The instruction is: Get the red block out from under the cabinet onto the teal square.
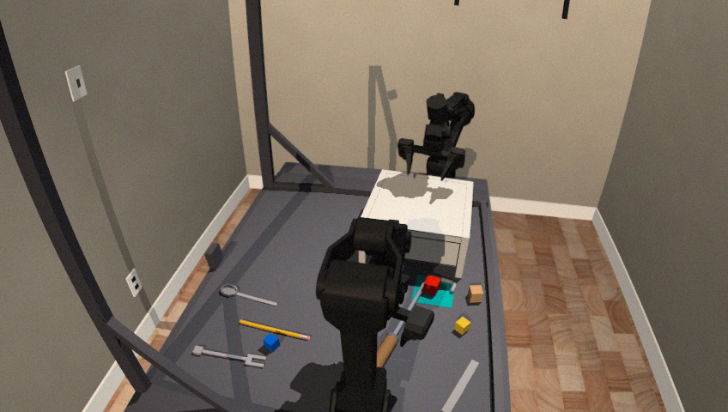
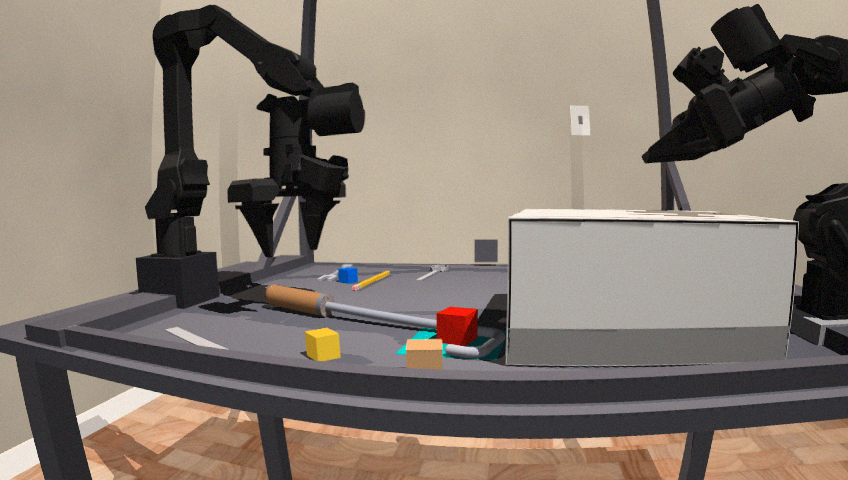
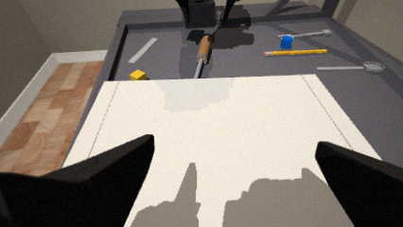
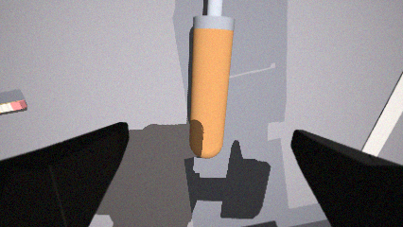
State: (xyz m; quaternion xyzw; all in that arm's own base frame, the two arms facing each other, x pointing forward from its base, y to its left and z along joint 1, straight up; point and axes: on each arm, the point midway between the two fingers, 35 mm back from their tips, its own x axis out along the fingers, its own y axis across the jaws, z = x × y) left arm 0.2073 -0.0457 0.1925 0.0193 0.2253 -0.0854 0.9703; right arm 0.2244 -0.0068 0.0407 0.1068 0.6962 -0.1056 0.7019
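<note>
My right gripper is now 12 cm to the right of the orange-handled tool, 10 cm above it and 6 cm short of it. Also, from my right hand: blue block (24 cm behind, 10 cm below, 3 cm to the right); then red block (25 cm to the left, 10 cm below, 7 cm ahead); then yellow block (16 cm ahead, 14 cm to the left, 10 cm below).
</note>
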